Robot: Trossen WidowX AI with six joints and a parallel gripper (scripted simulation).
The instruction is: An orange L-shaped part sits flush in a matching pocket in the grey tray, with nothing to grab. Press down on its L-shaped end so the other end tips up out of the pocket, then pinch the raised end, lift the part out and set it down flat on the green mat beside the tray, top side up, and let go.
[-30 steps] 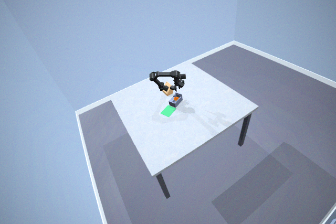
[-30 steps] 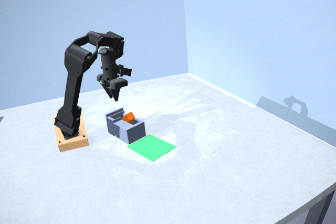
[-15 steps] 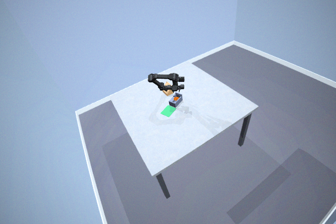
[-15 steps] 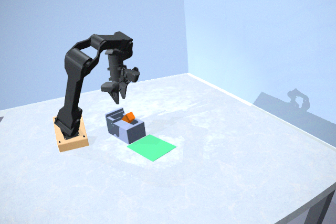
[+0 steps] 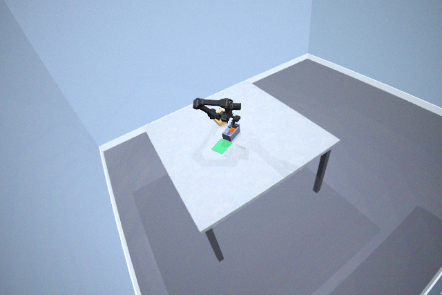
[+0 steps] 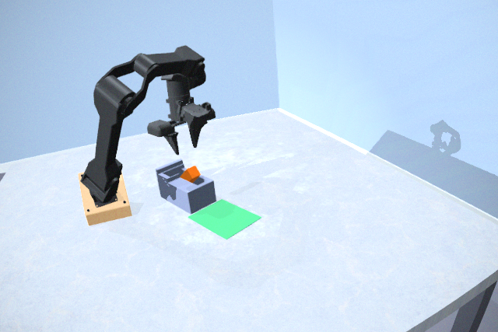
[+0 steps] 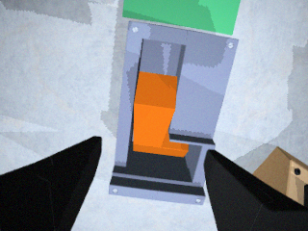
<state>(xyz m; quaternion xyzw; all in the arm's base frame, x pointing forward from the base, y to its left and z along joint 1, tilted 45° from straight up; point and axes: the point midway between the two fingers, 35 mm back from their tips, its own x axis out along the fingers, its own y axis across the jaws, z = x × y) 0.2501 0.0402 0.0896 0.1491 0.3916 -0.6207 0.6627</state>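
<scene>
The orange l-shaped part is 2 cm behind my gripper tip, 3 cm to the left of it and 10 cm below it. From my gripper tip the other things lie so: green mat: 3 cm ahead, 14 cm to the right, 16 cm below.
</scene>
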